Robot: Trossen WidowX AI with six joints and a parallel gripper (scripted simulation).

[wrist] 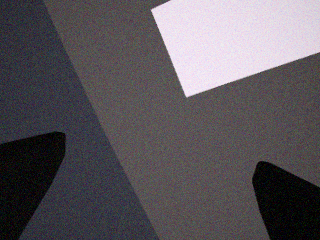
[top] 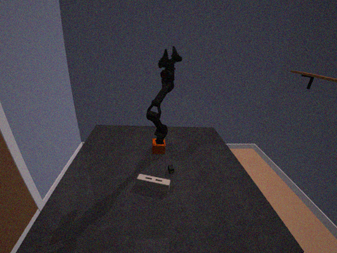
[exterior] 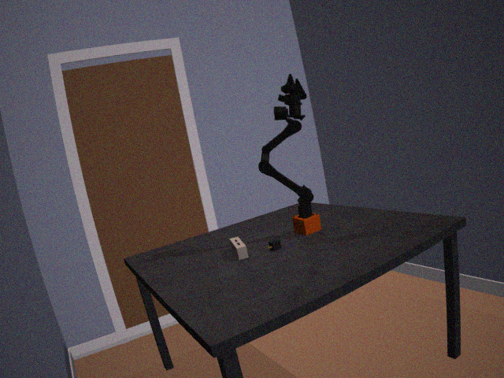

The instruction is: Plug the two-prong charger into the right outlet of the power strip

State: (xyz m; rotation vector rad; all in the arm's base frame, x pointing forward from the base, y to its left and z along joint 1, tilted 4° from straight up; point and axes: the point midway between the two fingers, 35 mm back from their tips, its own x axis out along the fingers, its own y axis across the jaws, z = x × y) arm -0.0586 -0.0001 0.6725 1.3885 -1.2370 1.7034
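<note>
My gripper tip is now 33 cm short of the two-prong charger, 1 cm to the left of it and 77 cm above it.
</note>
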